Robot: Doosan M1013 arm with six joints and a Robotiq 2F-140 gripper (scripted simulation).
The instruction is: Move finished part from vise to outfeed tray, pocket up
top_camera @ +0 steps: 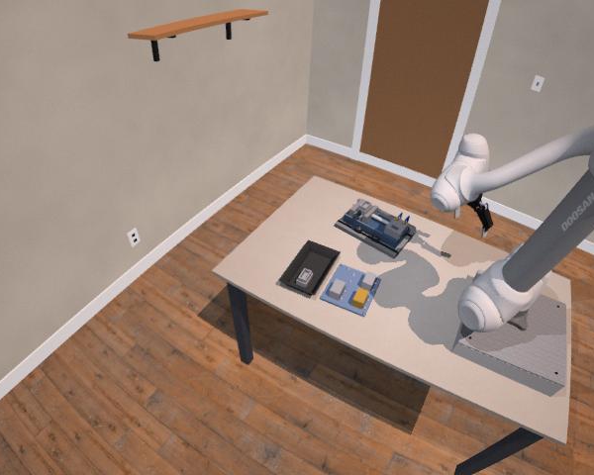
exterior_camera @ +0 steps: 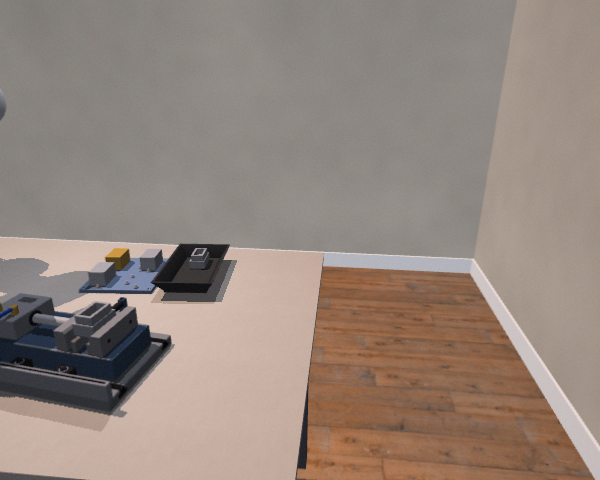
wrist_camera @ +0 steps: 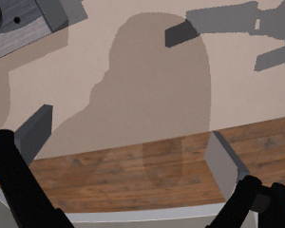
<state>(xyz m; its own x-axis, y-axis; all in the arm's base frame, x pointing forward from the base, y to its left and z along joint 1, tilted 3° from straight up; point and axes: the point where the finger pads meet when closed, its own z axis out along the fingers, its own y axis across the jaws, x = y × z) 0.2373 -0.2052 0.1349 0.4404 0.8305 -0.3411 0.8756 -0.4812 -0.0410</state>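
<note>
My gripper is now 370 mm short of the blue vise, 150 mm above it and 60 mm to the right of it. From my hand the other things lie so: blue fixture plate 410 mm to the left, 310 mm ahead, 180 mm below; yellow block 450 mm to the left, 250 mm ahead, 160 mm below.
</note>
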